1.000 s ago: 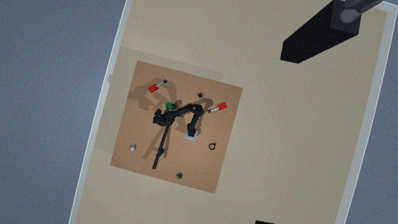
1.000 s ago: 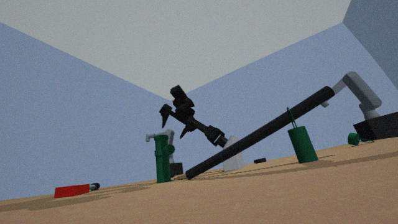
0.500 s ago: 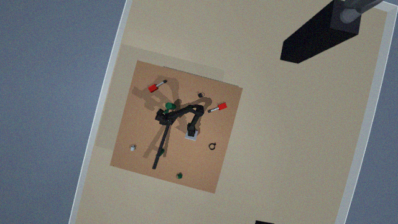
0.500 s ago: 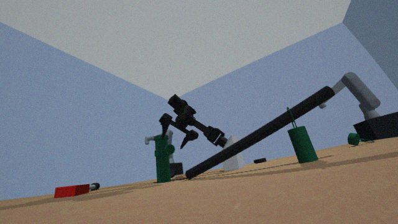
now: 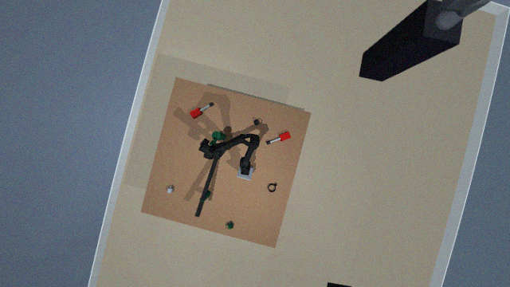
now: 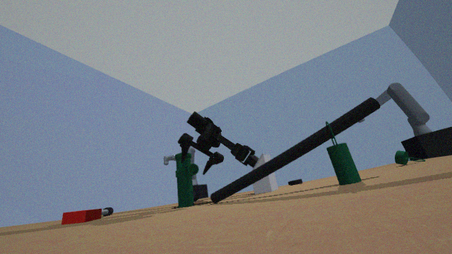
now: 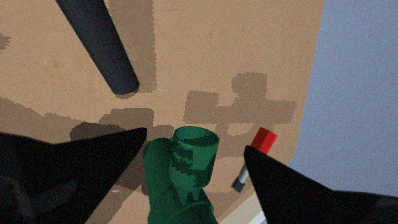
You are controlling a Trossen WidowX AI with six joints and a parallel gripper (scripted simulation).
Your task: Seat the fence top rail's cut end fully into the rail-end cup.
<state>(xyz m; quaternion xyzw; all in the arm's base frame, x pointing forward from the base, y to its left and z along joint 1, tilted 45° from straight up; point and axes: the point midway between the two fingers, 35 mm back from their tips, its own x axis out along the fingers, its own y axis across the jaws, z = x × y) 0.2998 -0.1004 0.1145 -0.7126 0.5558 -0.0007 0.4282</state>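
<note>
My gripper tip is now 10 mm past the green rail-end cup and 20 mm to the left of it. From my gripper tip the other things lie so: white part: 330 mm ahead, 470 mm to the left, 110 mm below; then green line post: 20 mm behind, 450 mm to the left, 20 mm below.
</note>
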